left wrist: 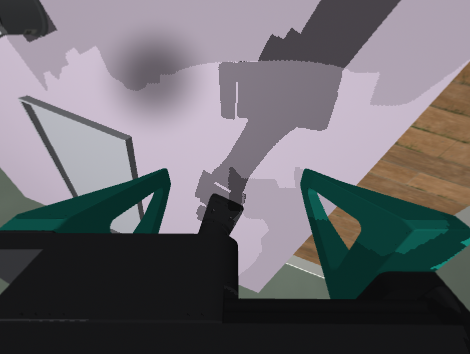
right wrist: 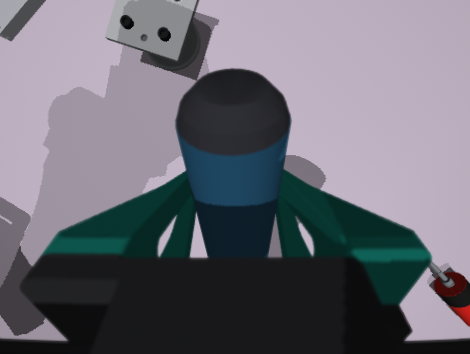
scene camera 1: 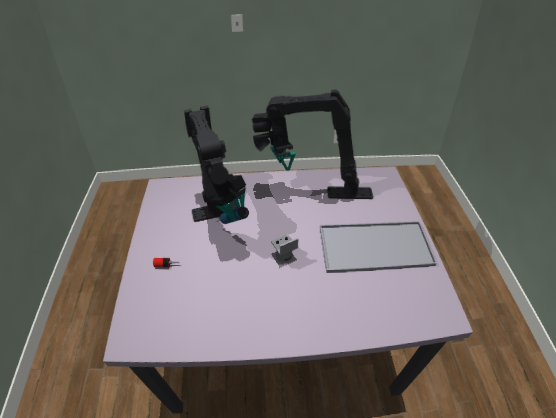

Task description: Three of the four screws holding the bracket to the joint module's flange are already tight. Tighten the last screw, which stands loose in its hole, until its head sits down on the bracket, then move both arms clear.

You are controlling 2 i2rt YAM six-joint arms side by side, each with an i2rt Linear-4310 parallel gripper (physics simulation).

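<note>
The grey bracket sits on the dark joint module at mid-table. Dark screw heads show on its face, two fully in the right wrist view; a third is cut by the top edge. Which screw is loose, and how high it stands, I cannot tell. My right gripper is shut on a blue-handled tool with a black end cap, behind and left of the bracket and apart from it. The tool's tip is hidden. My left gripper is open and empty, high above the table's back part.
A shallow grey tray lies right of the bracket. A red and black tool with a thin metal shaft lies at the table's left. The left arm's base stands at the back right. Arm shadows cross the table.
</note>
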